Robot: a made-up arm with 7 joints.
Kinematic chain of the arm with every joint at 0, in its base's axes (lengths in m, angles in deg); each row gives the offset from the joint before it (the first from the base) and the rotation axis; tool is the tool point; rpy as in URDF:
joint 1: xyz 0 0 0.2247 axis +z
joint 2: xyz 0 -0.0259 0.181 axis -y
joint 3: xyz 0 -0.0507 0.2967 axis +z
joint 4: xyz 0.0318 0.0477 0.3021 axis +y
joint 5: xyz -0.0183 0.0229 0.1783 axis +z
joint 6: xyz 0 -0.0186 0.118 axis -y
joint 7: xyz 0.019 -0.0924 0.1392 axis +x
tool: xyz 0 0 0 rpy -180 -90 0
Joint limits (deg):
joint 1: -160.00..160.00
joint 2: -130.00..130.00
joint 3: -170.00..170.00
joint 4: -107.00..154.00
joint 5: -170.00..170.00
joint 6: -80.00..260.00
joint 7: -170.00..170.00
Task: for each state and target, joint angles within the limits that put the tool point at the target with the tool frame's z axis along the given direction. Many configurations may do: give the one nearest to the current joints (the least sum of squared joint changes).
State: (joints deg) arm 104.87 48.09 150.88 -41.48 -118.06 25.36 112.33
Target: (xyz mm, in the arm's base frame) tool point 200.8 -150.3 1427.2 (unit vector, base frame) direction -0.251 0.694 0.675
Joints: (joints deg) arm 90.96 0.47 134.04 7.91 -121.15 38.25 112.33
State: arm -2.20 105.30 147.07 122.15 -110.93 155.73 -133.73
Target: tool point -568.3 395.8 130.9 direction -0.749 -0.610 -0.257
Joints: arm -44.27 94.50 168.79 99.44 -82.07 178.04 -133.73
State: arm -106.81 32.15 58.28 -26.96 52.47 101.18 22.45
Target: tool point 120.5 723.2 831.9 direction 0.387 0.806 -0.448
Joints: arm -123.13 40.54 32.79 -77.32 84.87 64.76 22.45
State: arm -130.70 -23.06 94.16 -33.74 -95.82 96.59 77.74
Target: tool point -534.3 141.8 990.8 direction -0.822 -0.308 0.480
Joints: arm -140.25 -17.95 122.40 -57.53 -53.52 61.30 77.74
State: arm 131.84 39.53 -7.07 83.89 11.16 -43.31 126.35
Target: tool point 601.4 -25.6 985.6 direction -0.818 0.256 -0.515
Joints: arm 148.50 69.18 -28.03 59.57 7.97 -45.44 126.35
